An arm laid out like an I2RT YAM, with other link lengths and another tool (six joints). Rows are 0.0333 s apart.
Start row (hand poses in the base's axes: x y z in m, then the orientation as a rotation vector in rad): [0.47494, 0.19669, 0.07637, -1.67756, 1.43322, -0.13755]
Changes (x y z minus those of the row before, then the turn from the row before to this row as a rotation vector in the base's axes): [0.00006, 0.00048, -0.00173, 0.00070, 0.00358, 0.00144]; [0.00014, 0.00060, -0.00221, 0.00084, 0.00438, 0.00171]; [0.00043, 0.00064, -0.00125, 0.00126, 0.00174, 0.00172]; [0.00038, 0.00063, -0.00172, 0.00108, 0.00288, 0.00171]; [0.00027, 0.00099, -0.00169, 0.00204, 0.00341, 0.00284]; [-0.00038, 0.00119, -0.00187, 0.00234, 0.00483, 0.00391]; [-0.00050, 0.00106, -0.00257, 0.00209, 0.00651, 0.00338]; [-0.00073, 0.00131, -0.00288, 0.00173, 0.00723, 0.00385]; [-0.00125, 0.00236, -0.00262, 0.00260, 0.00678, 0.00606]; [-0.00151, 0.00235, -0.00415, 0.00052, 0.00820, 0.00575]
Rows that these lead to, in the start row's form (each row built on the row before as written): [0.47500, 0.19717, 0.07464, -1.67902, 1.43454, -0.13329]; [0.47514, 0.19777, 0.07243, -1.68078, 1.43619, -0.12812]; [0.47557, 0.19841, 0.07118, -1.68145, 1.43581, -0.12480]; [0.47595, 0.19904, 0.06946, -1.68258, 1.43631, -0.12068]; [0.47622, 0.20003, 0.06777, -1.68387, 1.43607, -0.11479]; [0.47584, 0.20122, 0.06590, -1.68604, 1.43591, -0.10691]; [0.47534, 0.20228, 0.06333, -1.68849, 1.43747, -0.09810]; [0.47461, 0.20359, 0.06045, -1.69174, 1.43921, -0.08869]; [0.47336, 0.20595, 0.05783, -1.69570, 1.43855, -0.07779]; [0.47185, 0.20830, 0.05368, -1.70148, 1.43955, -0.06737]
